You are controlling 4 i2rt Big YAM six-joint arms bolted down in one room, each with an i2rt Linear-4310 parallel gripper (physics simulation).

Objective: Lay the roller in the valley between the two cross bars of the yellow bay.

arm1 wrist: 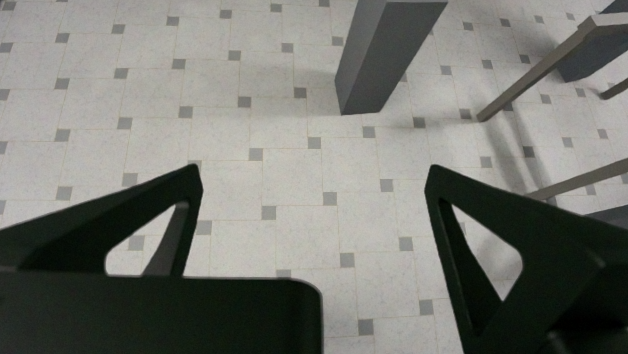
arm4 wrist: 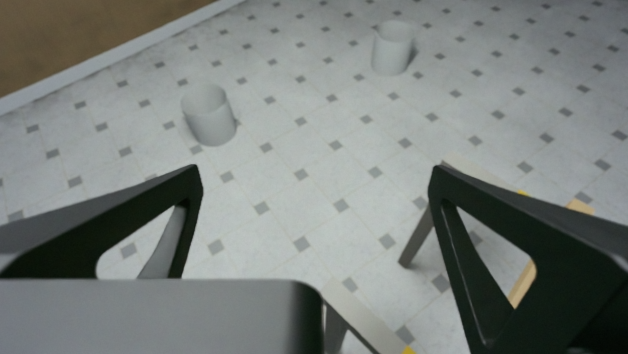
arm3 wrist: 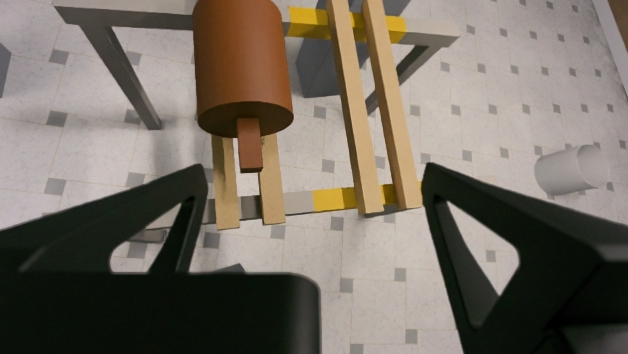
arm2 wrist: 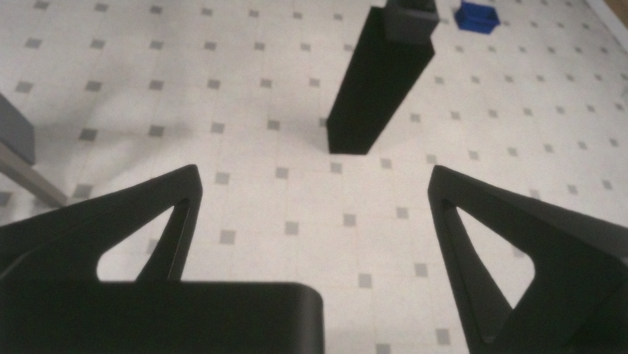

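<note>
The orange-brown roller (arm3 wrist: 242, 65) lies across two wooden bars (arm3 wrist: 225, 175) (arm3 wrist: 272, 180) on the left part of the grey stand, with its square end stub (arm3 wrist: 250, 145) toward the arm3 gripper. To its right, two cross bars (arm3 wrist: 355, 110) (arm3 wrist: 392, 105) span the yellow bay, whose front rail has a yellow patch (arm3 wrist: 327, 199). The arm3 gripper (arm3 wrist: 315, 175) is open and empty above the near side of the stand. The arm4 gripper (arm4 wrist: 316, 175) is open, with part of the stand at lower right. The arm1 gripper (arm1 wrist: 314, 175) and arm2 gripper (arm2 wrist: 316, 175) are open over floor.
Stand legs show in the arm1 view (arm1 wrist: 540, 70) and arm2 view (arm2 wrist: 30, 172). A grey pillar (arm1 wrist: 385, 55) and a black pillar (arm2 wrist: 380, 85) stand on the floor. A blue bin (arm2 wrist: 477, 17) is farther back. Pale round bins (arm3 wrist: 570, 170) (arm4 wrist: 210, 115) (arm4 wrist: 392, 50) stand beyond the stand.
</note>
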